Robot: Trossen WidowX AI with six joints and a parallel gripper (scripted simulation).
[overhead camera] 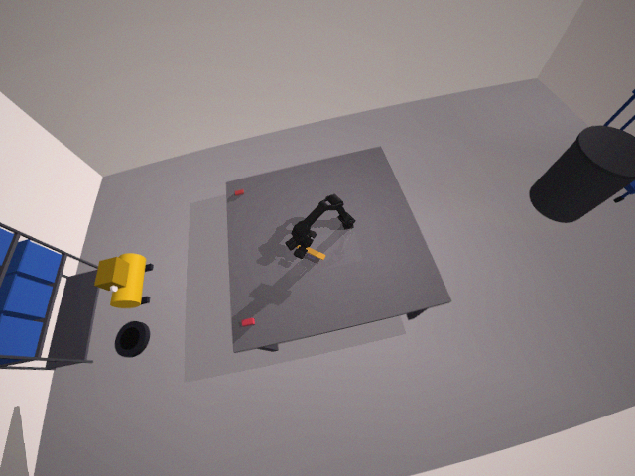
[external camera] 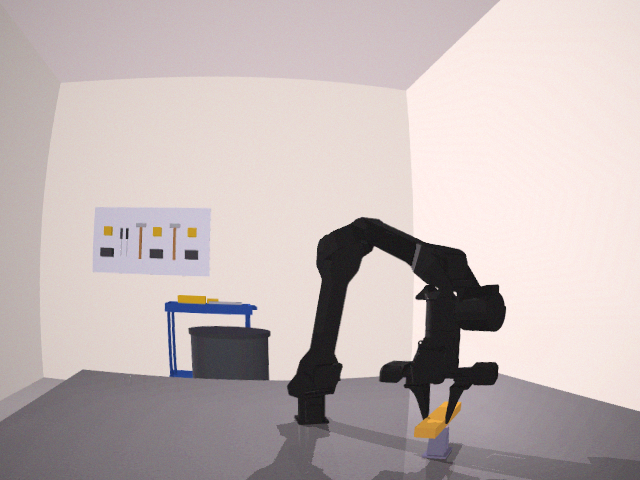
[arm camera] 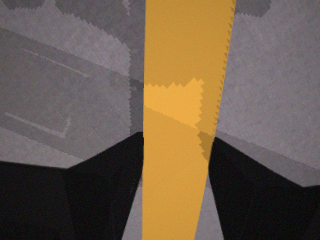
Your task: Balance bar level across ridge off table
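Right now the orange bar is 2 cm behind my gripper tip and 2 cm to the left of it.
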